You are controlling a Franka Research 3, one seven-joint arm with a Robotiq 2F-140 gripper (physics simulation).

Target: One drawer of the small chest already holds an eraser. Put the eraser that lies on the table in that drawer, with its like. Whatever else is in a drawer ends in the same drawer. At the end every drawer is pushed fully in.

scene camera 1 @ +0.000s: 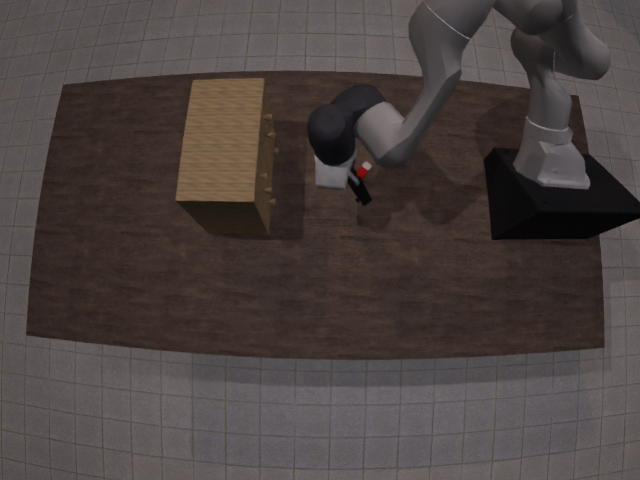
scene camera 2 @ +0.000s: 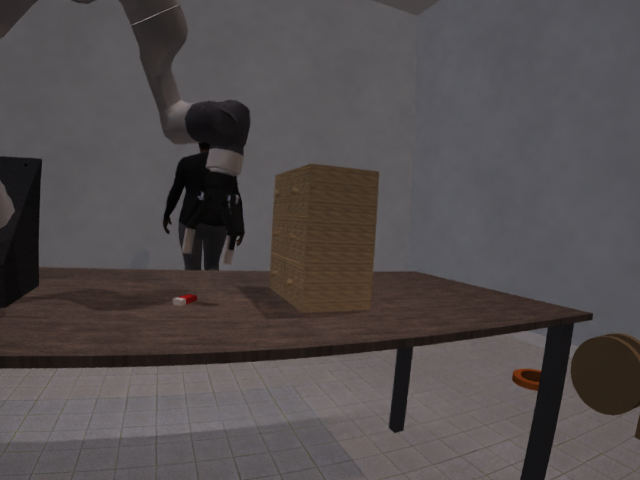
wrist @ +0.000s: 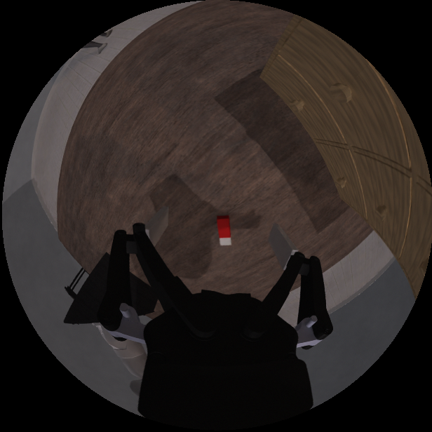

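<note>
The eraser [scene camera 1: 363, 169] [scene camera 2: 185, 299] [wrist: 224, 229], red with a white end, lies flat on the table [scene camera 1: 330, 310] [scene camera 2: 103, 330] [wrist: 150, 100], in front of the chest's drawer side. The small wooden chest [scene camera 1: 222, 139] [scene camera 2: 338, 237] [wrist: 370, 115] has several knobbed drawers, and no drawer is seen standing out. What the drawers hold is hidden. My gripper [scene camera 2: 208, 253] [wrist: 220, 224] is open and empty, pointing down high above the table. In the wrist view the eraser shows between the two spread fingertips. In scene camera 1 the arm's wrist hides part of the gripper.
The arm's black base block [scene camera 1: 558, 222] [scene camera 2: 20, 232] stands at the table end opposite the chest. A person [scene camera 2: 188, 175] stands behind the table in scene camera 2. An orange ring [scene camera 2: 523, 385] and a round brown object [scene camera 2: 604, 374] show beyond the table's right end.
</note>
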